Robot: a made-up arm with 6 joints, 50 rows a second.
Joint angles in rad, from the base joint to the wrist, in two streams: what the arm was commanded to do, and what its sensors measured. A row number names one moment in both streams.
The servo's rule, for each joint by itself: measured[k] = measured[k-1] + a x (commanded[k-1-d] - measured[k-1]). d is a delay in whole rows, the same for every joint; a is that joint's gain. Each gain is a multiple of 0.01, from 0.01 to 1. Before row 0 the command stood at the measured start. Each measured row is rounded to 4 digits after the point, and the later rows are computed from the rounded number. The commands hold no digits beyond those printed.
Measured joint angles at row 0:
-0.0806 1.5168 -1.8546 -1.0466 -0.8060 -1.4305
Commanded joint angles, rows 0 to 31:
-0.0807 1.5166 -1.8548 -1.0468 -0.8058 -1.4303
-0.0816 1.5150 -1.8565 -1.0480 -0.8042 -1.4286
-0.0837 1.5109 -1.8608 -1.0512 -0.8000 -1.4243
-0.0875 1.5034 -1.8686 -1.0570 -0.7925 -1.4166
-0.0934 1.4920 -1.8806 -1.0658 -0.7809 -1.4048
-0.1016 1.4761 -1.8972 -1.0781 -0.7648 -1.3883
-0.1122 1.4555 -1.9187 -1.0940 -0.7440 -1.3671
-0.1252 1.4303 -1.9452 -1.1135 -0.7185 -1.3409
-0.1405 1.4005 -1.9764 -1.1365 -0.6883 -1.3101
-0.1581 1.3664 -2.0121 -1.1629 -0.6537 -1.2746
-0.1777 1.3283 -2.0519 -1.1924 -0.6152 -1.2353
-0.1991 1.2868 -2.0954 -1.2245 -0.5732 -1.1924
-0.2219 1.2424 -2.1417 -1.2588 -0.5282 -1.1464
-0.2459 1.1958 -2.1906 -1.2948 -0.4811 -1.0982
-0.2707 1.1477 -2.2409 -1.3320 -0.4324 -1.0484
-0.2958 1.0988 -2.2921 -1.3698 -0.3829 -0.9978
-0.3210 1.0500 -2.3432 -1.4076 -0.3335 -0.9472
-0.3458 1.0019 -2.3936 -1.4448 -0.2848 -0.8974
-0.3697 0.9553 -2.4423 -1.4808 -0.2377 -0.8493
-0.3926 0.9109 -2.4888 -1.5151 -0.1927 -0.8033
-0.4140 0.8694 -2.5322 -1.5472 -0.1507 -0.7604
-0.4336 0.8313 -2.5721 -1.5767 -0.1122 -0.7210
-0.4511 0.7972 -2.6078 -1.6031 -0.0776 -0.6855
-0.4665 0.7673 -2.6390 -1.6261 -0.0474 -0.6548
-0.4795 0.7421 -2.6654 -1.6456 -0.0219 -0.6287
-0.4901 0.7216 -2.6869 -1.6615 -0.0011 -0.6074
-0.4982 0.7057 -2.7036 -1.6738 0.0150 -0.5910
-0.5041 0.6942 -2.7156 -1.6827 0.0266 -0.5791
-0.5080 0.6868 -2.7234 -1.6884 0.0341 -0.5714
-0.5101 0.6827 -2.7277 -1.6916 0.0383 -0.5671
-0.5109 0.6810 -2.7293 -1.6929 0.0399 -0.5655
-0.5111 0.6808 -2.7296 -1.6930 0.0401 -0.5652
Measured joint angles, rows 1 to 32:
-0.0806 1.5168 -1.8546 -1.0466 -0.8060 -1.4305
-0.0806 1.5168 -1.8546 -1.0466 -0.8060 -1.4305
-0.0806 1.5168 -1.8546 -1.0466 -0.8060 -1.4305
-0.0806 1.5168 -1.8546 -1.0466 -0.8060 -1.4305
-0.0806 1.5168 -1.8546 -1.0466 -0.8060 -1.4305
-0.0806 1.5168 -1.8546 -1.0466 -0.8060 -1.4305
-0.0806 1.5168 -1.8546 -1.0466 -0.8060 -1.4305
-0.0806 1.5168 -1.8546 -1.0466 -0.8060 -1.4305
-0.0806 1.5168 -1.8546 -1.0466 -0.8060 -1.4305
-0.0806 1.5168 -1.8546 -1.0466 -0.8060 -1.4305
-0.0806 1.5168 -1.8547 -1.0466 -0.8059 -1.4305
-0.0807 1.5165 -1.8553 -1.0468 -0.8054 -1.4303
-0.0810 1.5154 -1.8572 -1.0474 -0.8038 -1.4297
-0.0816 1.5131 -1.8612 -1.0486 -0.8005 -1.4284
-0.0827 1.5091 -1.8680 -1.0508 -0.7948 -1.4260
-0.0844 1.5028 -1.8782 -1.0543 -0.7861 -1.4222
-0.0869 1.4938 -1.8924 -1.0595 -0.7739 -1.4167
-0.0903 1.4817 -1.9109 -1.0665 -0.7578 -1.4091
-0.0948 1.4663 -1.9338 -1.0756 -0.7376 -1.3992
-0.1005 1.4473 -1.9612 -1.0869 -0.7133 -1.3867
-0.1074 1.4247 -1.9929 -1.1006 -0.6849 -1.3716
-0.1157 1.3985 -2.0288 -1.1167 -0.6525 -1.3537
-0.1253 1.3688 -2.0683 -1.1352 -0.6165 -1.3330
-0.1362 1.3359 -2.1111 -1.1559 -0.5772 -1.3095
-0.1483 1.3001 -2.1565 -1.1788 -0.5352 -1.2834
-0.1616 1.2619 -2.2040 -1.2036 -0.4910 -1.2548
-0.1759 1.2216 -2.2527 -1.2301 -0.4453 -1.2240
-0.1912 1.1799 -2.3020 -1.2580 -0.3988 -1.1913
-0.2073 1.1372 -2.3511 -1.2870 -0.3521 -1.1571
-0.2240 1.0942 -2.3993 -1.3167 -0.3059 -1.1217
-0.2411 1.0515 -2.4458 -1.3467 -0.2609 -1.0856
-0.2584 1.0097 -2.4900 -1.3766 -0.2178 -1.0491
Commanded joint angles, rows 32 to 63:
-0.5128 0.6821 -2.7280 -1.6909 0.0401 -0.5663
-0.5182 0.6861 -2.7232 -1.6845 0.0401 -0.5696
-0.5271 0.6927 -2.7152 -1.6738 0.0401 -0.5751
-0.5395 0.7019 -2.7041 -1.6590 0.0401 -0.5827
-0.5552 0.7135 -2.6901 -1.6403 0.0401 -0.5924
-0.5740 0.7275 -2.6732 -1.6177 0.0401 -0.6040
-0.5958 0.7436 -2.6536 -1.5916 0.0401 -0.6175
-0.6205 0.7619 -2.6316 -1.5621 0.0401 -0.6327
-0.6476 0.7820 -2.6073 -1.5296 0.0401 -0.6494
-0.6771 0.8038 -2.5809 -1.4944 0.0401 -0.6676
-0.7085 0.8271 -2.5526 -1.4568 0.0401 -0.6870
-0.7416 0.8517 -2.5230 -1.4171 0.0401 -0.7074
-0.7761 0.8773 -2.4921 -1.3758 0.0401 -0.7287
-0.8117 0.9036 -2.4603 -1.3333 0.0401 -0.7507
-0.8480 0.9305 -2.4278 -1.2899 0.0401 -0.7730
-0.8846 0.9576 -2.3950 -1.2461 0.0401 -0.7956
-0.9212 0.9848 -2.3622 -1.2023 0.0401 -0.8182
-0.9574 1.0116 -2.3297 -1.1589 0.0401 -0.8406
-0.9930 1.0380 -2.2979 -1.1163 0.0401 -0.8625
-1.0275 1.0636 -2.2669 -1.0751 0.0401 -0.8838
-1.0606 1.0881 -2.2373 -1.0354 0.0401 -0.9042
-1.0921 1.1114 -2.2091 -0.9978 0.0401 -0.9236
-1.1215 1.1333 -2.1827 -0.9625 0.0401 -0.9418
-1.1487 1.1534 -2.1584 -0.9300 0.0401 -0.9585
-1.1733 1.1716 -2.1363 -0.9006 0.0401 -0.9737
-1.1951 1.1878 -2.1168 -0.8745 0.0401 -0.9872
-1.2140 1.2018 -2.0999 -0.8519 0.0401 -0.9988
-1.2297 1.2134 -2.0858 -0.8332 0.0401 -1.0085
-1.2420 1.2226 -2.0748 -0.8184 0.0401 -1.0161
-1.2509 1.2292 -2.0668 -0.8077 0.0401 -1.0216
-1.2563 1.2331 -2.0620 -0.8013 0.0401 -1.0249
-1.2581 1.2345 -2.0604 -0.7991 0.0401 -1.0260
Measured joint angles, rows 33 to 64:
-0.2757 0.9693 -2.5312 -1.4060 -0.1771 -1.0127
-0.2929 0.9309 -2.5689 -1.4346 -0.1395 -0.9769
-0.3097 0.8950 -2.6027 -1.4620 -0.1054 -0.9421
-0.3259 0.8621 -2.6322 -1.4879 -0.0752 -0.9086
-0.3414 0.8324 -2.6572 -1.5121 -0.0490 -0.8768
-0.3560 0.8061 -2.6776 -1.5343 -0.0271 -0.8470
-0.3697 0.7834 -2.6936 -1.5543 -0.0094 -0.8194
-0.3823 0.7643 -2.7055 -1.5721 0.0044 -0.7942
-0.3939 0.7485 -2.7138 -1.5878 0.0147 -0.7713
-0.4044 0.7356 -2.7193 -1.6015 0.0221 -0.7507
-0.4142 0.7254 -2.7223 -1.6131 0.0273 -0.7323
-0.4236 0.7179 -2.7226 -1.6224 0.0310 -0.7160
-0.4329 0.7131 -2.7200 -1.6291 0.0336 -0.7019
-0.4425 0.7110 -2.7144 -1.6330 0.0355 -0.6900
-0.4526 0.7115 -2.7059 -1.6339 0.0368 -0.6802
-0.4635 0.7145 -2.6945 -1.6318 0.0378 -0.6726
-0.4754 0.7200 -2.6802 -1.6266 0.0385 -0.6671
-0.4885 0.7280 -2.6632 -1.6182 0.0390 -0.6637
-0.5028 0.7383 -2.6436 -1.6067 0.0393 -0.6623
-0.5185 0.7507 -2.6217 -1.5921 0.0395 -0.6628
-0.5356 0.7652 -2.5975 -1.5745 0.0397 -0.6652
-0.5541 0.7816 -2.5714 -1.5540 0.0398 -0.6694
-0.5741 0.7998 -2.5436 -1.5308 0.0399 -0.6753
-0.5955 0.8195 -2.5144 -1.5051 0.0400 -0.6828
-0.6182 0.8406 -2.4841 -1.4771 0.0400 -0.6918
-0.6422 0.8628 -2.4529 -1.4471 0.0400 -0.7022
-0.6673 0.8860 -2.4212 -1.4153 0.0400 -0.7138
-0.6934 0.9099 -2.3892 -1.3820 0.0400 -0.7265
-0.7204 0.9342 -2.3572 -1.3475 0.0400 -0.7401
-0.7480 0.9588 -2.3256 -1.3121 0.0400 -0.7545
-0.7761 0.9834 -2.2947 -1.2761 0.0400 -0.7695
-0.8045 1.0077 -2.2647 -1.2399 0.0400 -0.7849

